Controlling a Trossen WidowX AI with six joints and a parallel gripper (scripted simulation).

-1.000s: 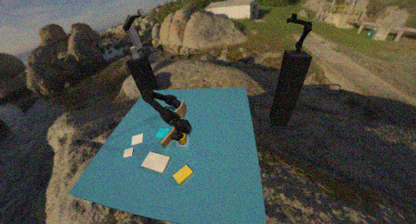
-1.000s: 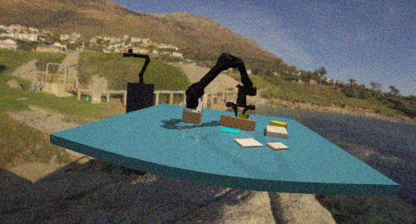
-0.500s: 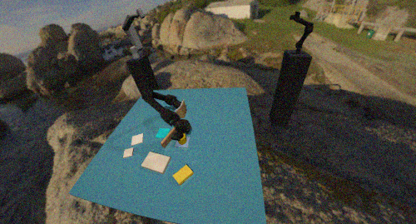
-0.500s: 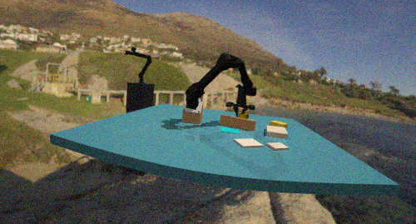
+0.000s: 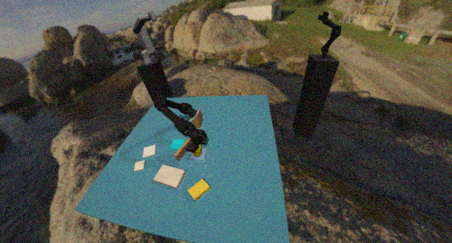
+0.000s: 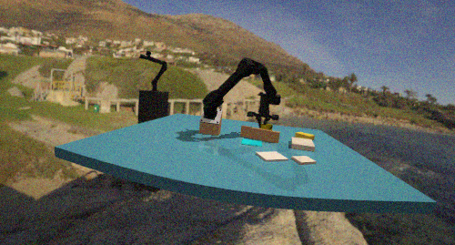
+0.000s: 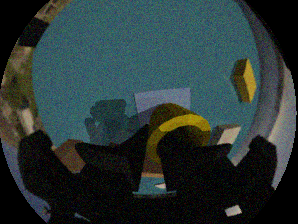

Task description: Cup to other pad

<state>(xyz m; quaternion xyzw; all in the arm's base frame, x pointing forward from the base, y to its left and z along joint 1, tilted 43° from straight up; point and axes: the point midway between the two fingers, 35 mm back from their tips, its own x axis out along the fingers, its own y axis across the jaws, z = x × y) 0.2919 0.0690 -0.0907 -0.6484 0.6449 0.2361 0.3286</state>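
My gripper tip is 40 mm past the cyan pad, 210 mm to the left of it and 40 mm above it. Also, from my gripper tip: yellow cup 20 mm ahead, 10 mm to the right; beige slab 230 mm ahead, 140 mm to the right, 20 mm below; brown wooden bar 10 mm behind, 100 mm to the right, 20 mm below.
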